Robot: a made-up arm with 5 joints. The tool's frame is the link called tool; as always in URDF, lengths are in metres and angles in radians.
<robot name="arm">
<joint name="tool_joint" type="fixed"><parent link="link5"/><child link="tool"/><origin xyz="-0.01 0.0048 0.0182" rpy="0 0 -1.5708"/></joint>
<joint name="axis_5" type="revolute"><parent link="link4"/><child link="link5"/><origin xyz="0.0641 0.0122 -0.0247" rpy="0 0 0"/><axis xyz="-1 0 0"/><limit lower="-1.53" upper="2.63"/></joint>
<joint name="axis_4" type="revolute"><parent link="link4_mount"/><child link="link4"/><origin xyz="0.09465 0.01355 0.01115" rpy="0 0 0"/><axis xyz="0 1 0"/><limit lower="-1.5" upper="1.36"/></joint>
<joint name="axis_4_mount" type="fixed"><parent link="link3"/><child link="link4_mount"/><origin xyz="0.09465 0.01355 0.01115" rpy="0 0 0"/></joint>
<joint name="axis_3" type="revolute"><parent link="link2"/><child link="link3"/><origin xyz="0.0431 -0.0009 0.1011" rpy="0 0 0"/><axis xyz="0 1 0"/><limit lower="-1.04" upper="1.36"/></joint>
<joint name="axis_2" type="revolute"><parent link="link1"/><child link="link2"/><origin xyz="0.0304 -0.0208 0.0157" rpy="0 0 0"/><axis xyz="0 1 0"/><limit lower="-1.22" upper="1.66"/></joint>
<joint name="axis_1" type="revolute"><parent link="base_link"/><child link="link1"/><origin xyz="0.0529 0.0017 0.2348" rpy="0 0 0"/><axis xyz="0 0 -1"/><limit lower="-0.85" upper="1.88"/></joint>
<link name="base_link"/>
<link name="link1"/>
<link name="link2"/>
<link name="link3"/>
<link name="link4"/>
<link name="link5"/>
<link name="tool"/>
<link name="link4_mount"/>
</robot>
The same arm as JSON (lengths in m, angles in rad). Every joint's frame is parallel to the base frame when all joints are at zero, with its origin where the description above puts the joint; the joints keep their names.
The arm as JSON. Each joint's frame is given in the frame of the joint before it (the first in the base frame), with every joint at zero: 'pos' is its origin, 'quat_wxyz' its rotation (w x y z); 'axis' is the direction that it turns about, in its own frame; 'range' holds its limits. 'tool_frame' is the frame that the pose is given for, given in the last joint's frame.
{
  "length_unit": "m",
  "angle_unit": "rad",
  "joints": [
    {
      "joint": "axis_1",
      "pos": [
        0.0529,
        0.0017,
        0.2348
      ],
      "quat_wxyz": [
        1.0,
        0.0,
        0.0,
        0.0
      ],
      "axis": [
        0.0,
        0.0,
        -1.0
      ],
      "range": [
        -0.85,
        1.88
      ]
    },
    {
      "joint": "axis_2",
      "pos": [
        0.0304,
        -0.0208,
        0.0157
      ],
      "quat_wxyz": [
        1.0,
        0.0,
        0.0,
        0.0
      ],
      "axis": [
        0.0,
        1.0,
        0.0
      ],
      "range": [
        -1.22,
        1.66
      ]
    },
    {
      "joint": "axis_3",
      "pos": [
        0.0431,
        -0.0009,
        0.1011
      ],
      "quat_wxyz": [
        1.0,
        0.0,
        0.0,
        0.0
      ],
      "axis": [
        0.0,
        1.0,
        0.0
      ],
      "range": [
        -1.04,
        1.36
      ]
    },
    {
      "joint": "axis_4",
      "pos": [
        0.1893,
        0.0271,
        0.0223
      ],
      "quat_wxyz": [
        1.0,
        0.0,
        0.0,
        0.0
      ],
      "axis": [
        0.0,
        1.0,
        0.0
      ],
      "range": [
        -1.5,
        1.36
      ]
    },
    {
      "joint": "axis_5",
      "pos": [
        0.0641,
        0.0122,
        -0.0247
      ],
      "quat_wxyz": [
        1.0,
        0.0,
        0.0,
        0.0
      ],
      "axis": [
        -1.0,
        0.0,
        0.0
      ],
      "range": [
        -1.53,
        2.63
      ]
    }
  ],
  "tool_frame": {
    "pos": [
      -0.01,
      0.0048,
      0.0182
    ],
    "quat_wxyz": [
      0.707105,
      0.0,
      0.0,
      -0.707108
    ]
  }
}

